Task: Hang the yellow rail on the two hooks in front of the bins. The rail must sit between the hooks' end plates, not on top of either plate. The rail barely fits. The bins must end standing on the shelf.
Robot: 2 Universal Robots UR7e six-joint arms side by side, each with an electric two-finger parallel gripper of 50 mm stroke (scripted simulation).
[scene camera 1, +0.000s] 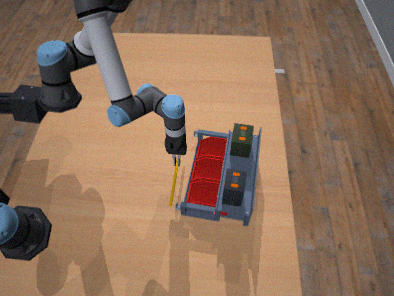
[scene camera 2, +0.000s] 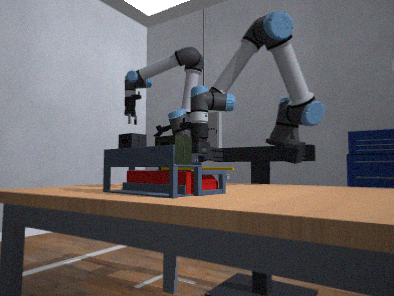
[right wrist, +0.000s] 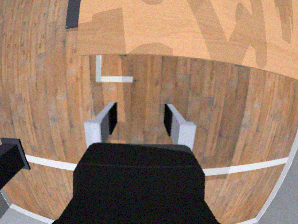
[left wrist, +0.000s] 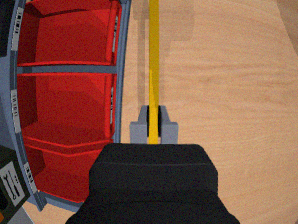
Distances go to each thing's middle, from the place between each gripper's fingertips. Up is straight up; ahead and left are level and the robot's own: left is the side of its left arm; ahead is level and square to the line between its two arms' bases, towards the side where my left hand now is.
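Scene:
The grey-blue shelf (scene camera 2: 152, 156) is 30 mm to the right of my left hand, 170 mm ahead of it and 40 mm below it.
As for my right gripper, that's 69 cm short of the grey-blue shelf, 75 cm to the right of it and 35 cm above it.

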